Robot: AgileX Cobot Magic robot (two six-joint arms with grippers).
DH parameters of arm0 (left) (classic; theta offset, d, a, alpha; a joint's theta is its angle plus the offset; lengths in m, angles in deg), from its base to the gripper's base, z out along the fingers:
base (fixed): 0 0 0 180
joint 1: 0 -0.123 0 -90
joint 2: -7.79 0 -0.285 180
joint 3: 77.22 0 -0.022 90
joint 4: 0 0.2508 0 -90
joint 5: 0 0 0.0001 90
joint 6: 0 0.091 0 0
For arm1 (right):
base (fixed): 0 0 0 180
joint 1: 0 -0.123 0 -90
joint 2: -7.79 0 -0.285 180
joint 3: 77.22 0 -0.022 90
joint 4: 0 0.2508 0 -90
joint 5: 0 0 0.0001 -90
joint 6: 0 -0.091 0 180
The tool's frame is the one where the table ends.
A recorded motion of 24 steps. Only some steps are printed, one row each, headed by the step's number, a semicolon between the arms.
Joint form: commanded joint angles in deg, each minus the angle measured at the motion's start. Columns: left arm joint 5, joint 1, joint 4, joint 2, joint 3, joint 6; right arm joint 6, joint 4, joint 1, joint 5, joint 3, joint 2.
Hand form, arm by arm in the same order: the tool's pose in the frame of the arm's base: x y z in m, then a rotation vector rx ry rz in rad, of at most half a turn. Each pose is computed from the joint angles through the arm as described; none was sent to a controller.
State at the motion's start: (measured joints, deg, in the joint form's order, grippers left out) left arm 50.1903 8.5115 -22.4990 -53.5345 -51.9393 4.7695; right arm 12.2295 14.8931 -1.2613 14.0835 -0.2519 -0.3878
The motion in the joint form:
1: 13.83 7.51 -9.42 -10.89 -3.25 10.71; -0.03 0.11 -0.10 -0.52 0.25 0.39
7: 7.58 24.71 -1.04 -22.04 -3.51 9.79; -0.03 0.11 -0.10 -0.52 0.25 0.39
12: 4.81 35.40 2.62 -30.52 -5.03 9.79; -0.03 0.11 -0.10 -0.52 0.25 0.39
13: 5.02 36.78 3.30 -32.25 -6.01 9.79; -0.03 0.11 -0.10 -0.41 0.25 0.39
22: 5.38 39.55 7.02 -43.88 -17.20 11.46; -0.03 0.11 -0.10 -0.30 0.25 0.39
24: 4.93 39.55 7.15 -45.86 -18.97 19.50; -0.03 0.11 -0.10 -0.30 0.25 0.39
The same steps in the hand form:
1: 0.1795 -0.0966 0.3255 0.5293 2.6229 -0.7525; 0.0553 0.0069 0.1924 -0.0296 1.7131 0.1008
7: 0.1866 -0.1590 0.2810 0.9304 2.6939 -0.6099; 0.0553 0.0069 0.1924 -0.0296 1.7131 0.1008
12: 0.1782 -0.2067 0.2493 1.2227 2.6932 -0.5261; 0.0553 0.0069 0.1924 -0.0296 1.7131 0.1008
13: 0.1779 -0.2147 0.2451 1.2698 2.6937 -0.5087; 0.0553 0.0069 0.1923 -0.0300 1.7149 0.1012
22: 0.2072 -0.2606 0.2323 1.4216 2.6320 -0.4232; 0.0553 0.0070 0.1921 -0.0304 1.7168 0.1015
24: 0.2138 -0.2675 0.2287 1.5908 2.5079 -0.4037; 0.0553 0.0070 0.1921 -0.0304 1.7168 0.1015

